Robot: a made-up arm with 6 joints. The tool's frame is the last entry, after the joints. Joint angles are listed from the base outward.
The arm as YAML. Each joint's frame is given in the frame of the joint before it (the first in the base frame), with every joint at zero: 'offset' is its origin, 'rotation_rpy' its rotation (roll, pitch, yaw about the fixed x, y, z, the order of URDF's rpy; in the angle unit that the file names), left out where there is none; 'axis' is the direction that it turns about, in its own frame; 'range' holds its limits. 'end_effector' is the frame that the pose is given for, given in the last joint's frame.
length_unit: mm
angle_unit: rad
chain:
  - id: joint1
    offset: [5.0, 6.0, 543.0]
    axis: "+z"
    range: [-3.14, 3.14]
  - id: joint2
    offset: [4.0, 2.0, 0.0]
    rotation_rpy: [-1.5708, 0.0, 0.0]
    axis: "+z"
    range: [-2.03, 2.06]
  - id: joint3
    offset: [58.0, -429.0, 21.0]
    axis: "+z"
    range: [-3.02, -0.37]
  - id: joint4
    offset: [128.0, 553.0, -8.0]
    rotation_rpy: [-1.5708, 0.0, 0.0]
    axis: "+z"
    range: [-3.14, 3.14]
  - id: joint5
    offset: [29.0, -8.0, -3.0]
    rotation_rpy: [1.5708, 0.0, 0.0]
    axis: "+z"
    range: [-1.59, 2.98]
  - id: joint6
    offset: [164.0, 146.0, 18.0]
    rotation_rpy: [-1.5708, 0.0, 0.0]
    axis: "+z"
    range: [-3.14, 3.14]
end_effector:
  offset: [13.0, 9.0, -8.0]
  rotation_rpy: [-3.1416, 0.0, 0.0]
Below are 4 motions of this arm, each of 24 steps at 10 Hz.
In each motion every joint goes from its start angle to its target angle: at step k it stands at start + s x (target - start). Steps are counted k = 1, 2, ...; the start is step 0. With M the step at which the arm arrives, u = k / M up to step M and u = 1 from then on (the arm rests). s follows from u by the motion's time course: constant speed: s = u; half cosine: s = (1 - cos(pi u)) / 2; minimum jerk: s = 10 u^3 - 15 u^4 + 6 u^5.
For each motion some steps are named. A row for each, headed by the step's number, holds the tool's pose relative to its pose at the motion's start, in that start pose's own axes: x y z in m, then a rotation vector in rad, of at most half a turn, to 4 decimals.
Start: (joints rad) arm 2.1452 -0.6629 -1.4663 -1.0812 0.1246 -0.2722
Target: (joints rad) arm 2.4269 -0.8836 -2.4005 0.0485 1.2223 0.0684
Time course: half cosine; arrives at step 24
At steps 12, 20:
12: -0.0769 -0.3965 0.2301 -0.0614 0.0581 -0.9041
20: -0.2206 -0.5460 0.5150 0.2894 -0.1950 -1.4956

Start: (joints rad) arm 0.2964 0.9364 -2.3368 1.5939 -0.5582 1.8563
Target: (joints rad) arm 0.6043 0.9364 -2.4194 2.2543 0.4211 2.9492
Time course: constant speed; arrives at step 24
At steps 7, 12, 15, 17, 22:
7: 0.0572 -0.1214 0.0045 -0.3162 -0.2179 -0.4844
12: 0.0922 -0.2161 0.0282 -0.5142 -0.4236 -0.8268
15: 0.1094 -0.2739 0.0507 -0.6213 -0.5678 -1.0268
17: 0.1189 -0.3122 0.0690 -0.6877 -0.6729 -1.1565
22: 0.1353 -0.4047 0.1253 -0.8354 -0.9681 -1.4631

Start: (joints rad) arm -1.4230 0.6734 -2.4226 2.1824 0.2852 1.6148
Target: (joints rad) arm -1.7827 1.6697 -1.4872 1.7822 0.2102 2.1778
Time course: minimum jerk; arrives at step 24
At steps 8, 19, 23, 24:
8: 0.2303 0.2773 0.0812 0.3289 -0.2790 -0.1207
19: 0.8162 0.5906 1.0044 1.4848 -1.1102 -0.7350
23: 0.8410 0.5556 1.0938 1.5811 -1.1794 -0.8018
24: 0.8413 0.5551 1.0947 1.5821 -1.1802 -0.8025

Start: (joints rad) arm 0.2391 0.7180 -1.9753 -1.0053 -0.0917 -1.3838
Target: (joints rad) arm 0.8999 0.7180 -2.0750 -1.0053 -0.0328 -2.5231
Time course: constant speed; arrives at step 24
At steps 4, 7, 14, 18, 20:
4: 0.0771 -0.0819 0.0214 -0.0834 -0.0530 0.2190
7: 0.1349 -0.1405 0.0452 -0.1531 -0.0823 0.3819
14: 0.2666 -0.2660 0.1250 -0.3363 -0.1136 0.7544
18: 0.3386 -0.3297 0.1849 -0.4520 -0.1059 0.9609
20: 0.3732 -0.3591 0.2184 -0.5122 -0.0945 1.0618

